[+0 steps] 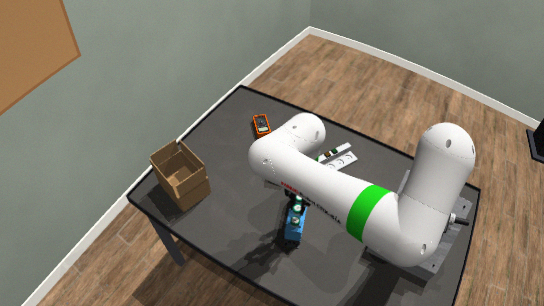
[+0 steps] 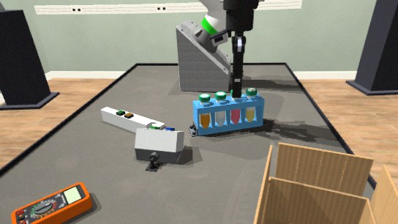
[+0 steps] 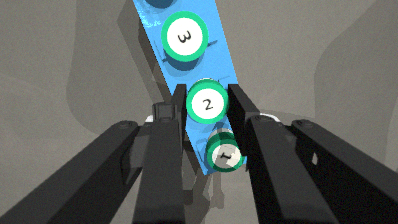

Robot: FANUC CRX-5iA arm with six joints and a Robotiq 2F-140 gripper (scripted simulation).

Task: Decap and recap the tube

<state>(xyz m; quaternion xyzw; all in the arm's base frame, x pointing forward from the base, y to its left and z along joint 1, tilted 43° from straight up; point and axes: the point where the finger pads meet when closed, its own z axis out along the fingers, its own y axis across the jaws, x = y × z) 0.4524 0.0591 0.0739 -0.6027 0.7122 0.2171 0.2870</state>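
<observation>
My gripper is now 30 mm above the cap 2. Also, from my hand: cap 1: 10 mm behind, 50 mm to the left, 30 mm below; then cap 4: 20 mm ahead, 100 mm to the right, 30 mm below; then cap 3: 10 mm ahead, 50 mm to the right, 30 mm below.
</observation>
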